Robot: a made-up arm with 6 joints.
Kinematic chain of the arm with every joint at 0, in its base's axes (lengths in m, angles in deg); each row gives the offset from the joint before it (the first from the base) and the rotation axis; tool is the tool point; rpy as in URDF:
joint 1: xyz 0.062 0 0.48 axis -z
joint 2: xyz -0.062 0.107 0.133 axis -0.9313 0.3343 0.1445
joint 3: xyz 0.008 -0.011 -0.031 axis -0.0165 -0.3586 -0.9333
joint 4: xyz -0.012 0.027 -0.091 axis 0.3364 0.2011 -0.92
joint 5: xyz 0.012 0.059 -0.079 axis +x
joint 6: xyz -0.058 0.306 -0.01 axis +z
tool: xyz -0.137 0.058 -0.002 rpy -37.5 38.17 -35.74
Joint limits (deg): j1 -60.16..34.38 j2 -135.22..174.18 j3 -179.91..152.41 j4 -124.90..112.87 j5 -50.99..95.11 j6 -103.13..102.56
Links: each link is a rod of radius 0.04 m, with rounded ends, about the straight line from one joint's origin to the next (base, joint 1, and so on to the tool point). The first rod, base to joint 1, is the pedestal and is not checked.
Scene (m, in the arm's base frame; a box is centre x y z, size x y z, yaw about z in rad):
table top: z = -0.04
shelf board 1: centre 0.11 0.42 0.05 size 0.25 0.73 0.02 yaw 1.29
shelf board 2: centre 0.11 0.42 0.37 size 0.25 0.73 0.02 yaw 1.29
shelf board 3: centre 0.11 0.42 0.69 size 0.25 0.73 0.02 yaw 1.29
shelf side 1: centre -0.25 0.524 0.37 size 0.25 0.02 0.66 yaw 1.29
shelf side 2: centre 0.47 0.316 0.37 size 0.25 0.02 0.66 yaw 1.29
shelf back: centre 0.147 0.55 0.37 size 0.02 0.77 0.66 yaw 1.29
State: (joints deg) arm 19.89 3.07 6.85 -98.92 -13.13 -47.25
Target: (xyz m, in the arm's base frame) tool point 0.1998 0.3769 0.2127
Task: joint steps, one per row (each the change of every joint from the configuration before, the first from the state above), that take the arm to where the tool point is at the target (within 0.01 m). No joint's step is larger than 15 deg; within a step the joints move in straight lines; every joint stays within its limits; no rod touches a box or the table.
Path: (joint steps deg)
1: 2.90 5.81 12.54 6.56 10.93 -3.65
2: 2.90 5.81 12.53 6.56 10.93 -3.64
3: 2.89 5.80 12.54 6.56 10.93 -3.65
4: 2.90 5.81 12.54 6.56 10.94 -3.64
5: 2.90 5.81 12.54 6.57 10.93 -3.65

